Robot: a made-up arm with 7 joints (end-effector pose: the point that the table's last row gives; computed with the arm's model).
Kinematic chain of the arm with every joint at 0, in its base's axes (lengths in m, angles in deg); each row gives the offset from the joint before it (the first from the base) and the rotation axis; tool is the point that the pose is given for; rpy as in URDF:
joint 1: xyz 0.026 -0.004 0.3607 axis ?
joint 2: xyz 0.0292 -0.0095 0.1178 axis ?
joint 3: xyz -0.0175 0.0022 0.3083 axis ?
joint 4: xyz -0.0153 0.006 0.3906 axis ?
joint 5: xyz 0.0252 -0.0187 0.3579 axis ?
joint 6: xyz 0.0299 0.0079 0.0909 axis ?
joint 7: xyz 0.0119 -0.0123 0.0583 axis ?
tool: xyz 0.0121 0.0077 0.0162 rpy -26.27 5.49 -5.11
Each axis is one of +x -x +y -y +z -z.
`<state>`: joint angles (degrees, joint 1 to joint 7).
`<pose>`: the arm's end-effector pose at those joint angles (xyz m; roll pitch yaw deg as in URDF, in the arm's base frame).
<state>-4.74 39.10 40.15 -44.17 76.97 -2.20 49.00</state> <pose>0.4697 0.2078 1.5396 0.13 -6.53 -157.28</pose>
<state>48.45 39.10 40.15 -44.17 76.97 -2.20 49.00</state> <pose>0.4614 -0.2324 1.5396 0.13 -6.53 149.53</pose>
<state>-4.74 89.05 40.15 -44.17 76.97 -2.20 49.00</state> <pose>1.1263 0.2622 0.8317 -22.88 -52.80 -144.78</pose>
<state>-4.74 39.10 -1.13 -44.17 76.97 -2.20 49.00</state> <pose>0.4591 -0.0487 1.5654 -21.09 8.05 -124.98</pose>
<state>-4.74 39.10 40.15 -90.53 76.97 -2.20 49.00</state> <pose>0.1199 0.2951 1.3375 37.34 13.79 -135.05</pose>
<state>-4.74 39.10 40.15 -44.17 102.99 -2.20 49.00</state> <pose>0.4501 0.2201 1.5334 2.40 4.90 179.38</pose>
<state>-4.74 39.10 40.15 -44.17 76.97 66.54 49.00</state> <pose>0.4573 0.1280 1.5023 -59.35 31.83 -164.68</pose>
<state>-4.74 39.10 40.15 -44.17 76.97 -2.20 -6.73</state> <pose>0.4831 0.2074 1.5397 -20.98 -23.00 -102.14</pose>
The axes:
joint 1: -z
joint 2: +y
joint 3: -z
joint 4: +y
joint 5: -z
joint 6: +y
joint 7: -z

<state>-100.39 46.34 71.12 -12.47 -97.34 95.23 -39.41</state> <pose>-0.2467 0.8183 1.2253 120.29 22.33 -95.33</pose>
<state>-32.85 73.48 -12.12 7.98 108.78 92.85 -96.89</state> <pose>1.0374 0.5193 0.7544 57.82 79.12 25.87</pose>
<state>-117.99 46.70 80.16 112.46 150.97 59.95 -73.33</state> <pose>0.2285 0.5982 0.8741 -69.59 -32.89 -84.66</pose>
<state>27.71 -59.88 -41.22 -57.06 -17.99 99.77 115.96</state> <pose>-0.9450 0.2743 0.7866 14.00 -31.30 -136.55</pose>
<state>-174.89 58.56 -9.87 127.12 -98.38 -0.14 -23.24</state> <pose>-0.5202 -0.0509 0.3615 162.28 -10.47 -117.23</pose>
